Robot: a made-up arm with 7 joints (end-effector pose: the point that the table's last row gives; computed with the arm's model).
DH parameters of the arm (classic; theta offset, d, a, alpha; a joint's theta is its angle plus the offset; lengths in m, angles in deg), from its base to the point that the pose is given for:
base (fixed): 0 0.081 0 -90
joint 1: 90 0.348 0.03 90
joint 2: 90 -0.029 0.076 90
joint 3: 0 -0.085 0.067 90
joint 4: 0 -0.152 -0.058 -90
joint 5: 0 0.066 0.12 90
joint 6: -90 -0.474 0.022 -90
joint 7: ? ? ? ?
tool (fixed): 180 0.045 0 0
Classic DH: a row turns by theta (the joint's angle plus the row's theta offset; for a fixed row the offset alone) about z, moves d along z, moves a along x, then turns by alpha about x.
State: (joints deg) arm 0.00 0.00 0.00 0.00 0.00 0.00 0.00
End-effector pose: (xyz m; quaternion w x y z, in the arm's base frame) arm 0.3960 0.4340 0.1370 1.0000 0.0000 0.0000 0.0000
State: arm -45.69 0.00 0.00 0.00 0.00 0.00 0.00
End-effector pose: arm 0.2365 0.4340 0.4035 0.9216 0.0000 -0.3882 0.0000
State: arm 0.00 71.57 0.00 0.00 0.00 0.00 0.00
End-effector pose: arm 0.3960 0.2936 0.1598 0.8112 0.5847 0.0000 0.0000
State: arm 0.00 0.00 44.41 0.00 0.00 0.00 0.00
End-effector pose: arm 0.2816 0.1337 0.1370 0.9258 0.0000 0.0000 -0.3779
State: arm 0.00 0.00 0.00 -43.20 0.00 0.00 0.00
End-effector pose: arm 0.3960 0.4488 0.0977 0.9298 0.3681 0.0000 0.0000
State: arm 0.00 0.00 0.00 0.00 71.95 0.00 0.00
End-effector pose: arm 0.2085 0.1737 0.1370 0.8093 0.0000 0.0000 -0.5874
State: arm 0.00 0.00 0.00 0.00 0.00 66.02 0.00
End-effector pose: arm 0.3960 0.5659 0.2060 0.8386 -0.5448 0.0000 0.0000
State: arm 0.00 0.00 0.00 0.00 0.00 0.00 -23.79
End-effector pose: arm 0.3949 0.4340 0.0521 0.9785 0.0000 -0.2061 0.0000
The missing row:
joint 7: -90 -0.119 0.201 -90
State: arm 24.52 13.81 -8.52 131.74 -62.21 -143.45 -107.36
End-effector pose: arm -0.0627 0.2450 -0.3086 0.9056 -0.1808 -0.2796 -0.2629
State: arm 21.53 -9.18 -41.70 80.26 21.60 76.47 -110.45
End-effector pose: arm 0.4759 0.8877 0.2064 0.1211 0.4417 0.3792 -0.8040
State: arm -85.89 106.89 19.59 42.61 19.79 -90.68 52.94
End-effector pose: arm 0.4105 0.3189 0.3958 0.2282 0.6153 -0.0220 0.7542
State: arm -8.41 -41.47 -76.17 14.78 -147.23 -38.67 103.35
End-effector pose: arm -0.4776 0.2951 0.0552 0.7288 0.5976 -0.1676 -0.2893
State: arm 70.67 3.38 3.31 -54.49 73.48 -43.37 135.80
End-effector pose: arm -0.4461 0.1446 -0.3265 0.1693 -0.8505 -0.4646 0.1793
